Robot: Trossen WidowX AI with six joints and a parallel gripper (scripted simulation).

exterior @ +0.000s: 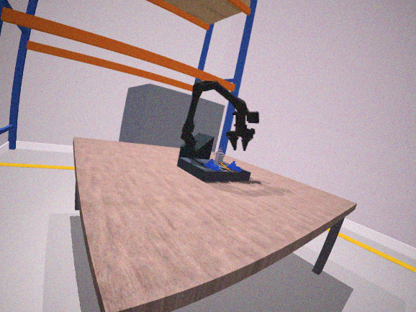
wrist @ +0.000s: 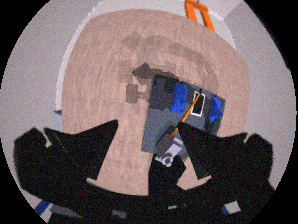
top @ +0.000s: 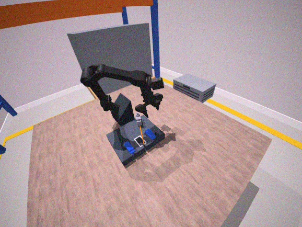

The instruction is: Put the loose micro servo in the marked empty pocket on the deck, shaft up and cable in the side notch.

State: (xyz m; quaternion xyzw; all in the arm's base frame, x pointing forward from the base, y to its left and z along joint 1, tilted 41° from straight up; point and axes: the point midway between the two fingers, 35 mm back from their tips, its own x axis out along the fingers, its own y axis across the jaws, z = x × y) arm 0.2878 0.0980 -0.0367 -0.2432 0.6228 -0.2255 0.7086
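Now: gripper tip 14 cm to the left of the dark grey deck, 11 cm above it and 7 cm past it.
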